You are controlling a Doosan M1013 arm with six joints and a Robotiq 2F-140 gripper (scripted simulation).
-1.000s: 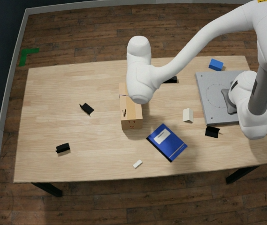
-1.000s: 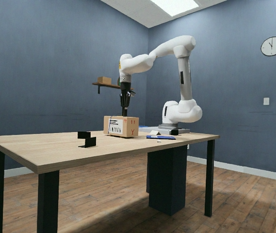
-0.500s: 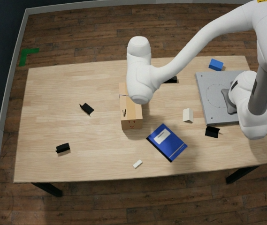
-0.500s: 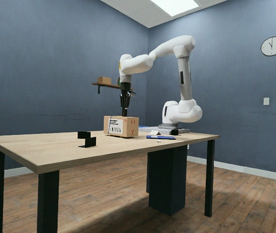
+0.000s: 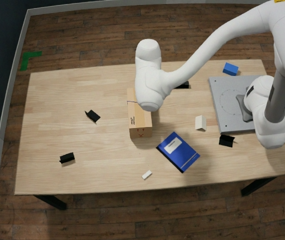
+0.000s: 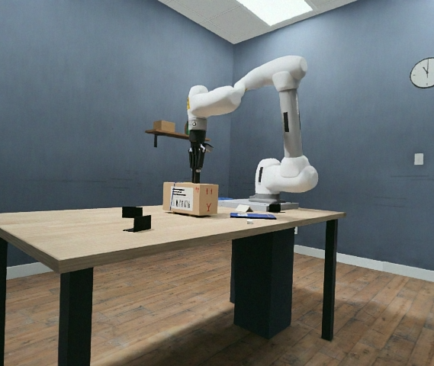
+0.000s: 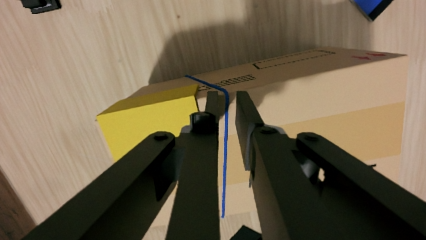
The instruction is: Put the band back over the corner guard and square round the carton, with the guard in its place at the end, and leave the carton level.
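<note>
My gripper is now 60 mm to the left of the yellow corner guard, 40 mm above it and 10 mm past it. Round my hand: brown carton (100 mm below, 50 mm ahead, 10 mm to the left); then blue cube (580 mm behind, 270 mm to the right, 160 mm below); then white piece (350 mm to the left, 170 mm below, 50 mm ahead).
</note>
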